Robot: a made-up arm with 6 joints.
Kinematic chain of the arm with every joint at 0, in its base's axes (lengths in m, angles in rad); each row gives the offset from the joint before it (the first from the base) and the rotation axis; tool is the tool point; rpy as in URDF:
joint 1: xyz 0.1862 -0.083 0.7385 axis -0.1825 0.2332 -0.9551
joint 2: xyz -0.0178 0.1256 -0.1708 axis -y
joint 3: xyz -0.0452 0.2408 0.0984 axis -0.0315 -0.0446 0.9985
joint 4: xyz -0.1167 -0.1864 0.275 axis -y
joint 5: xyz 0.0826 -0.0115 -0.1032 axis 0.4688 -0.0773 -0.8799
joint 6: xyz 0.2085 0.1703 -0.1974 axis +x
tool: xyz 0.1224 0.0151 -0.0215 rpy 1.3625 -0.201 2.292
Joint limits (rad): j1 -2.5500..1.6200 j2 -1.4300..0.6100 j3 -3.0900..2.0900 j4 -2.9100..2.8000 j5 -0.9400..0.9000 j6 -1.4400..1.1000
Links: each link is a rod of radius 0.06 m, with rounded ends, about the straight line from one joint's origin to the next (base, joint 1, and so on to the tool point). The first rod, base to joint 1, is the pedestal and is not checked.
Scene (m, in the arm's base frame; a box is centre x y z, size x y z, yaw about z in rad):
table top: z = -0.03
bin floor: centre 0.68 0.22 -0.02 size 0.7 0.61 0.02 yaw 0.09
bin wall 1: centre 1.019 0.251 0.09 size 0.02 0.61 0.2 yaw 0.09
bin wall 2: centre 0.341 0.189 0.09 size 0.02 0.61 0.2 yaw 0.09
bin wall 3: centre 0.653 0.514 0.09 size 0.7 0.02 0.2 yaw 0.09
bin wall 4: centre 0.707 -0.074 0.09 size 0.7 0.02 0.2 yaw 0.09
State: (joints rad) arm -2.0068 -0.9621 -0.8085 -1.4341 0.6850 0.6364
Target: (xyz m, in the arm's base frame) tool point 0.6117 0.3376 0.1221
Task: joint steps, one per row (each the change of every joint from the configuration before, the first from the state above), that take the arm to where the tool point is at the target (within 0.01 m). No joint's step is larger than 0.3 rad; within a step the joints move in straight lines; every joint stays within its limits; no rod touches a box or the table.
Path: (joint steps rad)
1: 0.2345 0.0397 -0.2852 -0.0519 -0.1132 0.0052
2: 0.2344 0.0396 -0.2852 -0.0519 -0.1132 0.0051
3: 0.2345 0.0397 -0.2852 -0.0519 -0.1132 0.0052
4: 0.2345 0.0396 -0.2851 -0.0519 -0.1131 0.0052
5: 0.2344 0.0397 -0.2852 -0.0518 -0.1132 0.0052
6: 0.2345 0.0396 -0.2852 -0.0519 -0.1132 0.0051
7: 0.2345 0.0397 -0.2852 -0.0519 -0.1132 0.0052
8: 0.2344 0.0397 -0.2852 -0.0519 -0.1132 0.0052
9: 0.1647 -0.2927 0.1266 -0.1091 0.0589 -0.0245
10: 0.1647 -0.2927 0.1265 -0.1091 0.0589 -0.0245

